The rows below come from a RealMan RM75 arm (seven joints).
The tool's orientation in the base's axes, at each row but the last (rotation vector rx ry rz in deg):
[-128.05 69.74 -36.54]
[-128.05 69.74 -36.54]
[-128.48 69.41 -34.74]
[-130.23 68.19 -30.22]
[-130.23 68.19 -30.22]
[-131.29 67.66 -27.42]
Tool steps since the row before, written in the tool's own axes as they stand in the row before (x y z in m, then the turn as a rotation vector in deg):
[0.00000 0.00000 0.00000 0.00 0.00 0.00]
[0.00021 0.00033 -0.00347 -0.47 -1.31 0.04]
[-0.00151 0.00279 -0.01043 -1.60 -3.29 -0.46]
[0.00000 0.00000 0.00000 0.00 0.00 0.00]
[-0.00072 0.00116 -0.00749 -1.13 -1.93 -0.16]
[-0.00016 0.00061 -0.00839 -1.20 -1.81 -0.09]
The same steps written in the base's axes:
[0.00000 0.00000 0.00000 0.00 0.00 0.00]
[-0.00224 -0.00107 0.00246 0.61 1.02 0.72]
[-0.00876 -0.00238 0.00604 0.97 2.80 2.19]
[0.00000 0.00000 0.00000 0.00 0.00 0.00]
[-0.00527 -0.00192 0.00515 0.53 1.83 1.18]
[-0.00486 -0.00252 0.00639 0.45 1.85 1.05]

